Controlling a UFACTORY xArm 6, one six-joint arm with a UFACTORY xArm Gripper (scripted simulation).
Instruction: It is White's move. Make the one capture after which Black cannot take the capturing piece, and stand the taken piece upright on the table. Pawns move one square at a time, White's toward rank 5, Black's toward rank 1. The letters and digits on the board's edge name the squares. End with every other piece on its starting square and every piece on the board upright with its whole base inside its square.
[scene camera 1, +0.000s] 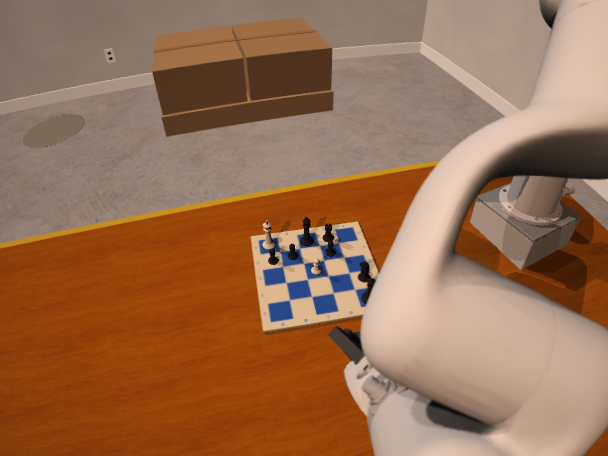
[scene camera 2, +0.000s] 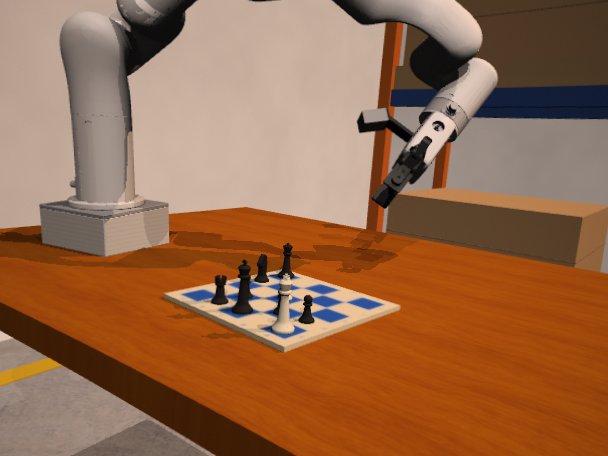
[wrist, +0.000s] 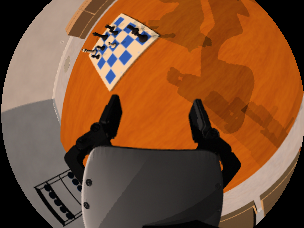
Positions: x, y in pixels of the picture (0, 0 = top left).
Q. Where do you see a blue-and-cream chessboard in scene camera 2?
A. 335, 308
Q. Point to the gripper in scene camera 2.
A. At 384, 196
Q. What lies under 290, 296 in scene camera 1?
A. A blue-and-cream chessboard.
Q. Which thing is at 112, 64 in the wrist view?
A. A blue-and-cream chessboard.
